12 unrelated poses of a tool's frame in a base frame.
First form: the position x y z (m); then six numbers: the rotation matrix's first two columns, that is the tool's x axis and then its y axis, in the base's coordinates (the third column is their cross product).
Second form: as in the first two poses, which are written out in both.
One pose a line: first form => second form
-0.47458 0.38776 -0.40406 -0.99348 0.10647 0.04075 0.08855 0.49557 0.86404 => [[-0.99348 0.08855 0.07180 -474.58], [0.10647 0.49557 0.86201 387.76], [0.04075 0.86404 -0.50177 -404.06], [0 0 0 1]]
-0.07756 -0.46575 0.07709 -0.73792 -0.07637 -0.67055 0.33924 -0.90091 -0.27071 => [[-0.73792 0.33924 -0.58343 -77.56], [-0.07637 -0.90091 -0.42724 -465.75], [-0.67055 -0.27071 0.69071 77.09], [0 0 0 1]]
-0.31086 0.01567 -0.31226 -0.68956 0.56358 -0.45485 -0.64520 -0.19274 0.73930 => [[-0.68956 -0.64520 0.32899 -310.86], [0.56358 -0.19274 0.80326 15.67], [-0.45485 0.73930 0.49653 -312.26], [0 0 0 1]]
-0.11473 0.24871 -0.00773 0.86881 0.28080 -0.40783 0.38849 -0.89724 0.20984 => [[0.86881 0.38849 -0.30700 -114.73], [0.28080 -0.89724 -0.34075 248.71], [-0.40783 0.20984 -0.88862 -7.73], [0 0 0 1]]
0.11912 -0.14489 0.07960 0.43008 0.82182 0.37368 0.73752 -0.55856 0.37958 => [[0.43008 0.73752 0.52067 119.12], [0.82182 -0.55856 0.11235 -144.89], [0.37368 0.37958 -0.84633 79.60], [0 0 0 1]]
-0.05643 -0.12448 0.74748 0.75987 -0.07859 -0.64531 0.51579 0.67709 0.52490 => [[0.75987 0.51579 0.39568 -56.43], [-0.07859 0.67709 -0.73170 -124.48], [-0.64531 0.52490 0.55504 747.48], [0 0 0 1]]
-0.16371 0.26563 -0.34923 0.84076 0.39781 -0.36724 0.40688 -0.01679 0.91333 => [[0.84076 0.40688 0.35717 -163.71], [0.39781 -0.01679 -0.91731 265.63], [-0.36724 0.91333 -0.17598 -349.23], [0 0 0 1]]
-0.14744 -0.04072 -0.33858 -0.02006 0.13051 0.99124 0.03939 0.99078 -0.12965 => [[-0.02006 0.03939 -0.99902 -147.44], [0.13051 0.99078 0.03644 -40.72], [0.99124 -0.12965 -0.02502 -338.58], [0 0 0 1]]
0.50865 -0.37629 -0.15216 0.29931 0.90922 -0.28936 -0.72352 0.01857 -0.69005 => [[0.29931 -0.72352 -0.62203 508.65], [0.90922 0.01857 0.41590 -376.29], [-0.28936 -0.69005 0.66340 -152.16], [0 0 0 1]]
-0.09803 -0.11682 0.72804 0.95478 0.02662 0.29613 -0.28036 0.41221 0.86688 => [[0.95478 -0.28036 -0.09899 -98.03], [0.02662 0.41221 -0.91070 -116.82], [0.29613 0.86688 0.40103 728.04], [0 0 0 1]]
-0.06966 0.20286 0.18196 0.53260 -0.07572 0.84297 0.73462 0.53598 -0.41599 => [[0.53260 0.73462 -0.42032 -69.66], [-0.07572 0.53598 0.84082 202.86], [0.84297 -0.41599 0.34109 181.96], [0 0 0 1]]
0.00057 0.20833 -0.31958 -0.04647 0.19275 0.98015 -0.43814 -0.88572 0.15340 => [[-0.04647 -0.43814 0.89771 0.57], [0.19275 -0.88572 -0.42231 208.33], [0.98015 0.15340 0.12561 -319.58], [0 0 0 1]]
